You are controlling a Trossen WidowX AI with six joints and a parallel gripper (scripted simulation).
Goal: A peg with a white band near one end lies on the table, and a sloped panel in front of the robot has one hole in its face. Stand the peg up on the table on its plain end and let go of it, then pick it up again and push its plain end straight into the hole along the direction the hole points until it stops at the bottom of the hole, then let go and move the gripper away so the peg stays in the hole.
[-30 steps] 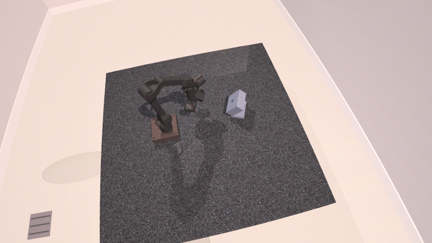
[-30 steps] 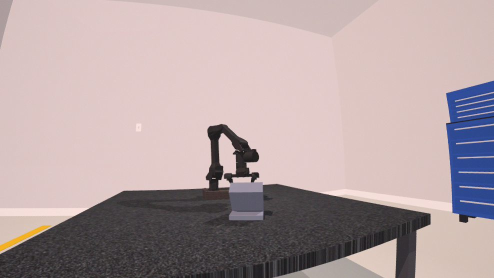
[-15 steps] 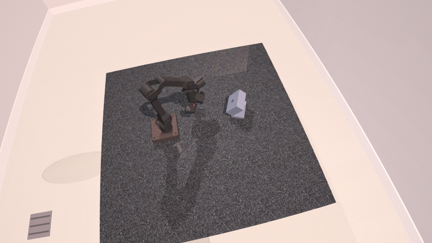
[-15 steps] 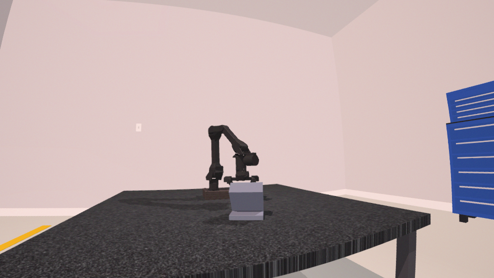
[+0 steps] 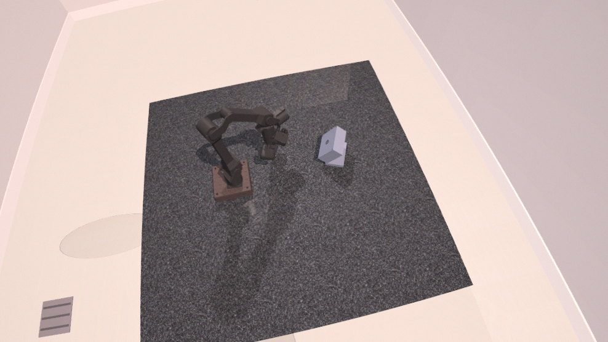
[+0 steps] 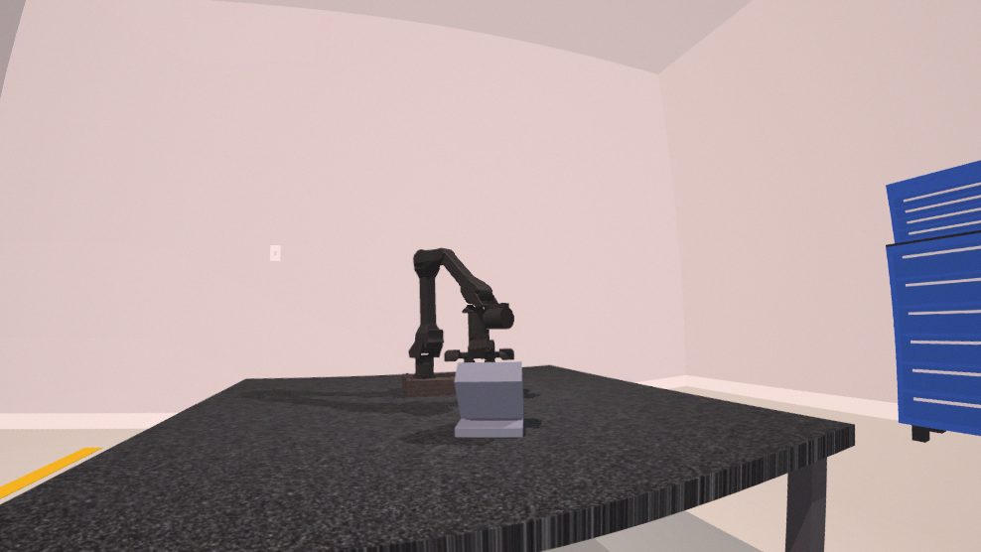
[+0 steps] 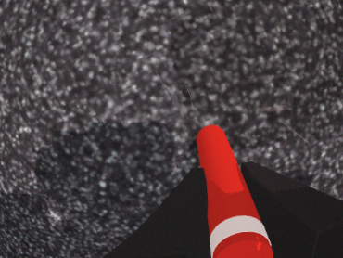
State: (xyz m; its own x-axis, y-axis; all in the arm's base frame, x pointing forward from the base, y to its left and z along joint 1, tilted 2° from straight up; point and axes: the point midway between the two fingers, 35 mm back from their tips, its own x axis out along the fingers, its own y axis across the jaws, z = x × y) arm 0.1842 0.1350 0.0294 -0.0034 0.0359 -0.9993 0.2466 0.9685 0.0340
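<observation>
Now: gripper tip 270 mm short of the grey sloped panel, 40 mm to the left of it and 40 mm below it. Round my gripper tip: red peg 20 mm above.
</observation>
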